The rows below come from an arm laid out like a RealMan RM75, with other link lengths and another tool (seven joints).
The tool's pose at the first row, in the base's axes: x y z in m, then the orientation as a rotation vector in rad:
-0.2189, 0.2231, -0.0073, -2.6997, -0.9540, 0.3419
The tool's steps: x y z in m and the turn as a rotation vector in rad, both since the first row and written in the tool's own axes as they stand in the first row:
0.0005, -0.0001, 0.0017, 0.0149, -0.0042, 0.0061
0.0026, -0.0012, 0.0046, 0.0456, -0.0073, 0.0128
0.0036, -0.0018, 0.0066, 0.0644, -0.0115, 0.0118
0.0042, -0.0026, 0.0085, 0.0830, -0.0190, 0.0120
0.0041, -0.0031, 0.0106, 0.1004, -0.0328, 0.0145
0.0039, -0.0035, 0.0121, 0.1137, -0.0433, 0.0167
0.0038, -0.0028, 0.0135, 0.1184, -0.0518, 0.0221
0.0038, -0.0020, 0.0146, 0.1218, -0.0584, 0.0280
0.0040, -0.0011, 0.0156, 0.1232, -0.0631, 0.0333
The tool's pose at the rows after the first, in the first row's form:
-0.2191, 0.2238, -0.0089, -2.6900, -0.9408, 0.3546
-0.2190, 0.2264, -0.0116, -2.6663, -0.9200, 0.3718
-0.2192, 0.2278, -0.0134, -2.6489, -0.9146, 0.3842
-0.2198, 0.2291, -0.0150, -2.6326, -0.9085, 0.4012
-0.2208, 0.2298, -0.0168, -2.6189, -0.9016, 0.4266
-0.2216, 0.2302, -0.0181, -2.6084, -0.8958, 0.4458
-0.2217, 0.2298, -0.0196, -2.6073, -0.8890, 0.4599
-0.2216, 0.2294, -0.0209, -2.6076, -0.8817, 0.4712
-0.2212, 0.2290, -0.0221, -2.6093, -0.8754, 0.4790

